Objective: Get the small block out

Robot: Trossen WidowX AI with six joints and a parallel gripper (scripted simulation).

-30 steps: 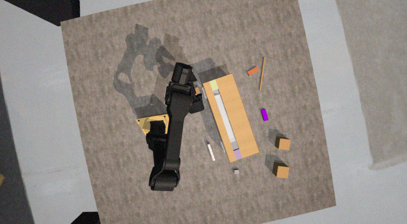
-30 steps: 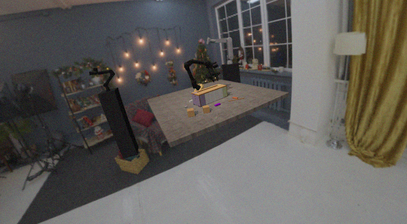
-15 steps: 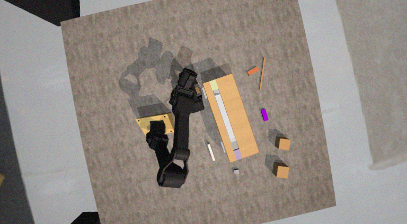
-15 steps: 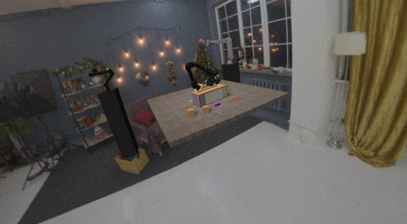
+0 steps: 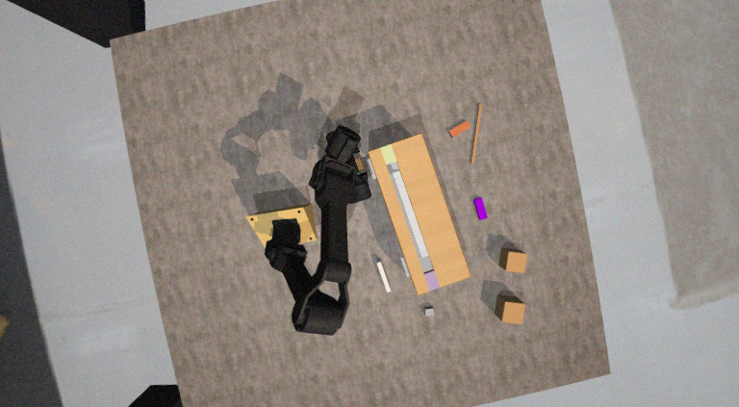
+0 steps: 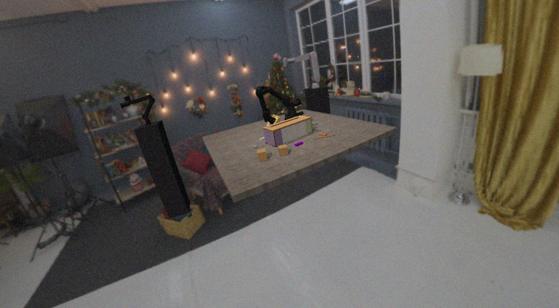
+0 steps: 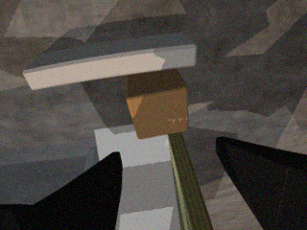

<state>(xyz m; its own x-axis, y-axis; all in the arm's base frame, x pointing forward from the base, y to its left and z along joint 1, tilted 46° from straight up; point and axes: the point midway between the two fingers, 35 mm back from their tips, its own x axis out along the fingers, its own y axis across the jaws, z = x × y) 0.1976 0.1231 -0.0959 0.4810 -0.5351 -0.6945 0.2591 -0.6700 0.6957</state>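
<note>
The tan block lies 3 cm below my gripper tip, 2 cm behind it and 1 cm to the right of it. Also, from my gripper tip: grey cube 44 cm to the right, 16 cm ahead, 4 cm below; then thin stick 33 cm ahead, 6 cm to the left, 4 cm below; then box 15 cm to the right, 10 cm ahead, 2 cm above.
</note>
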